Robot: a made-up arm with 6 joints.
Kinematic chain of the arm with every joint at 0, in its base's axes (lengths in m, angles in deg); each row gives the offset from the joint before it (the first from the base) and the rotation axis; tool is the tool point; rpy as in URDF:
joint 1: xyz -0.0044 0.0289 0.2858 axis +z
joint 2: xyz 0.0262 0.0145 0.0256 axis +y
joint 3: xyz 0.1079 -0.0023 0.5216 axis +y
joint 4: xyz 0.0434 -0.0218 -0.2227 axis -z
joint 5: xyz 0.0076 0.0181 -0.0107 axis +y
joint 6: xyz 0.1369 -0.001 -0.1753 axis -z
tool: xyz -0.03 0.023 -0.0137 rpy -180 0 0
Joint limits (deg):
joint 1: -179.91..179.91
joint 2: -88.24..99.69
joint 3: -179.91..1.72
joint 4: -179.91..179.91
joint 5: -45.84..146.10
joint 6: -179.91..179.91
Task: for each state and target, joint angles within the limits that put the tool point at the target. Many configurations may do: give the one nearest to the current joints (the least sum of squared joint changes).
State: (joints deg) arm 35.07 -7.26 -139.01 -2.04 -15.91 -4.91
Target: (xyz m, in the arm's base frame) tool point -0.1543 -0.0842 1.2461
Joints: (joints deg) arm 41.58 -20.31 -146.50 4.00 -22.86 -5.76
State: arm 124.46 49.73 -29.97 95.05 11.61 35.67
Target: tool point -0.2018 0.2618 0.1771
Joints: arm 141.14 43.88 -11.56 94.10 24.00 32.97
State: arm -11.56 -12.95 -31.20 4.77 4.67 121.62
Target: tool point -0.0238 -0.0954 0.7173
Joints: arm -31.93 -63.95 -5.99 37.29 -9.85 127.25
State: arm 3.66 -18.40 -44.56 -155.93 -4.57 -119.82
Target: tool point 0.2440 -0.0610 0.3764
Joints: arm -25.55 9.65 -27.70 -173.71 0.34 -121.29
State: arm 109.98 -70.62 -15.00 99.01 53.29 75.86
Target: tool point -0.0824 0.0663 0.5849
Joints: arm 111.21 -66.39 -6.88 96.19 58.67 76.10
